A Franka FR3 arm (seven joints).
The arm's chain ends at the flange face. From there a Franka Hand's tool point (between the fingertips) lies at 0.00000 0.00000 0.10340 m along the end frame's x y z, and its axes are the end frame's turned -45 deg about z.
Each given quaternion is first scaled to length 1.
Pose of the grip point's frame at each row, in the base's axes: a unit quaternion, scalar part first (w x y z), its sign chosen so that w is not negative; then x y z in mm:
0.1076 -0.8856 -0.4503 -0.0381 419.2 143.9 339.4
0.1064 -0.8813 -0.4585 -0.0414 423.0 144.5 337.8
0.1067 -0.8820 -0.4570 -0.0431 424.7 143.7 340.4
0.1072 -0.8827 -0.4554 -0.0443 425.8 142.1 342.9
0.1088 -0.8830 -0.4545 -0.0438 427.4 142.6 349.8
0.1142 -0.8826 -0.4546 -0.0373 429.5 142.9 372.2
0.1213 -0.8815 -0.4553 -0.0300 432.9 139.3 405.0
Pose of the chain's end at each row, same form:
0.1140 -0.9905 -0.0771 0.0060 422.2 120.6 440.1
0.1141 -0.9897 -0.0863 0.0025 425.5 121.2 438.5
0.1151 -0.9897 -0.0847 0.0010 426.9 120.2 441.1
0.1160 -0.9898 -0.0829 0.0001 427.8 118.4 443.5
0.1173 -0.9897 -0.0820 0.0012 429.6 118.6 450.4
0.1198 -0.9893 -0.0822 0.0092 433.4 118.6 472.6
0.1235 -0.9887 -0.0833 0.0187 438.9 114.4 505.2

